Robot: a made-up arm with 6 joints. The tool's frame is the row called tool.
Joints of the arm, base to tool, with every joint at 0 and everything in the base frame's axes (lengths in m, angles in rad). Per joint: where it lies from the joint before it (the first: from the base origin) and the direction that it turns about. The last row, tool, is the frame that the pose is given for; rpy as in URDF.
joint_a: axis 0 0 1 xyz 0 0 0.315
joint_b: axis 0 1 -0.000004 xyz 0 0 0
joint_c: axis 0 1 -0.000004 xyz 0.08 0 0.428
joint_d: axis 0 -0.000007 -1 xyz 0.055 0 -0.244
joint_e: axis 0 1 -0.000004 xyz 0 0 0
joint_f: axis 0 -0.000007 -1 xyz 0.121 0 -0.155
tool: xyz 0 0 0 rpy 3.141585 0 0
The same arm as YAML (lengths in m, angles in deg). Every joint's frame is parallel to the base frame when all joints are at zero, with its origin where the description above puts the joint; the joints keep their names.
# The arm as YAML. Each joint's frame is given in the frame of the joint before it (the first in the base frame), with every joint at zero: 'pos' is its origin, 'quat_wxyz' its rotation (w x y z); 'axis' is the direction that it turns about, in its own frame. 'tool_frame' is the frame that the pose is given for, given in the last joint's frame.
length_unit: m
angle_unit: deg
joints:
  - joint: joint_a
    pos: [0.0, 0.0, 0.315]
    quat_wxyz: [1.0, 0.0, 0.0, 0.0]
    axis: [0.0, 0.0, 1.0]
  - joint: joint_b
    pos: [0.0, 0.0, 0.0]
    quat_wxyz: [1.0, 0.0, 0.0, 0.0]
    axis: [0.0, 1.0, 0.0]
  - joint: joint_c
    pos: [0.08, 0.0, 0.428]
    quat_wxyz: [1.0, 0.0, 0.0, 0.0]
    axis: [0.0, 1.0, 0.0]
  - joint: joint_d
    pos: [0.055, 0.0, -0.244]
    quat_wxyz: [1.0, 0.0, 0.0, 0.0]
    axis: [0.0, 0.0, -1.0]
  - joint: joint_e
    pos: [0.0, 0.0, 0.0]
    quat_wxyz: [1.0, 0.0, 0.0, 0.0]
    axis: [0.0, 1.0, 0.0]
  - joint: joint_f
    pos: [0.121, 0.0, -0.155]
    quat_wxyz: [1.0, 0.0, 0.0, 0.0]
    axis: [0.0, 0.0, -1.0]
tool_frame:
  pos: [0.0, 0.0, 0.0]
  quat_wxyz: [0.000004, 1.000003, 0.0, 0.0]

